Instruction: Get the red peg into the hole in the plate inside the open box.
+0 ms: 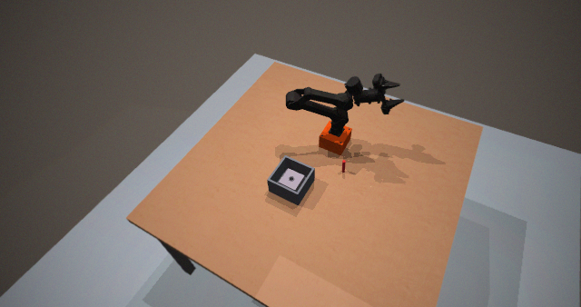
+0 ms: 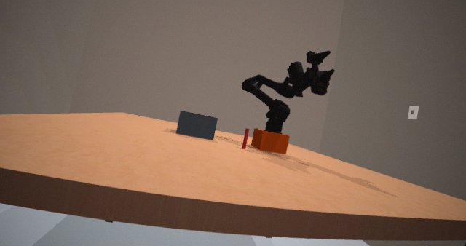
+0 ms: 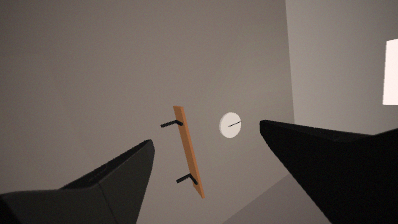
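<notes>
My gripper tip is 23 cm short of the red peg, 13 cm to the left of it and 34 cm above it. From my gripper tip the other things lie so: light plate 42 cm ahead, 31 cm to the right, 34 cm below; then grey box 42 cm ahead, 31 cm to the right, 36 cm below.
</notes>
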